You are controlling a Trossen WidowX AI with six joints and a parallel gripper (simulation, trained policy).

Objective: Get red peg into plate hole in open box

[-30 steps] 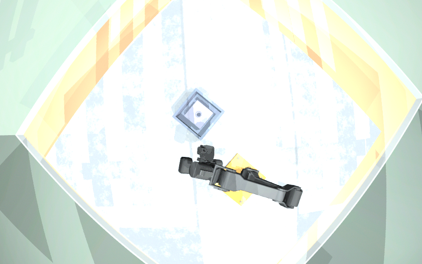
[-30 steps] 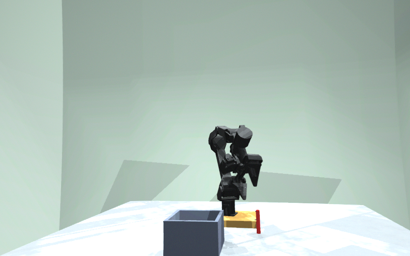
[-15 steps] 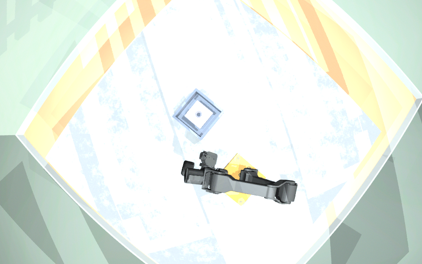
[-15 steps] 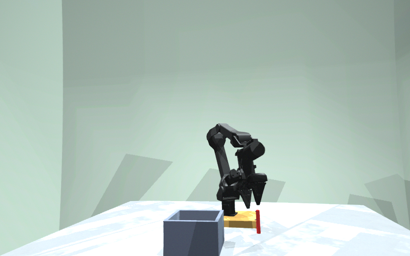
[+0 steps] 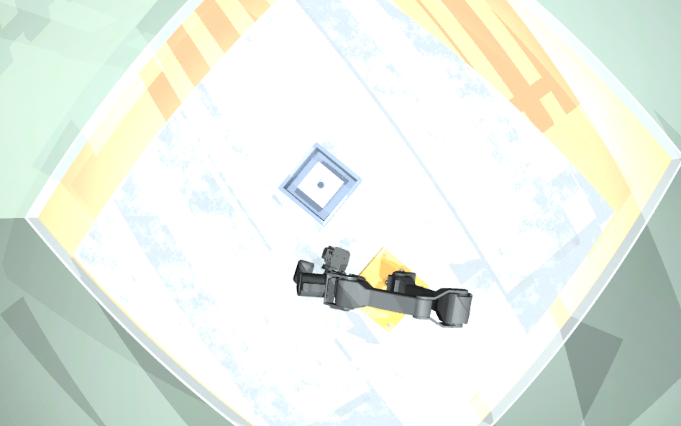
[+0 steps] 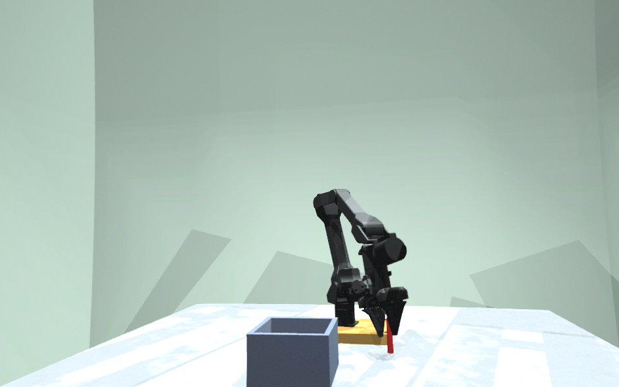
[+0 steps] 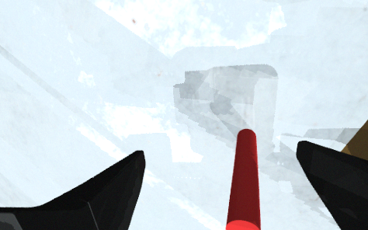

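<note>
My gripper tip is now 20 mm past the red peg. Round my gripper tip: pale plate 200 mm ahead, 150 mm to the right; then grey box 200 mm ahead, 150 mm to the right, 10 mm below.
</note>
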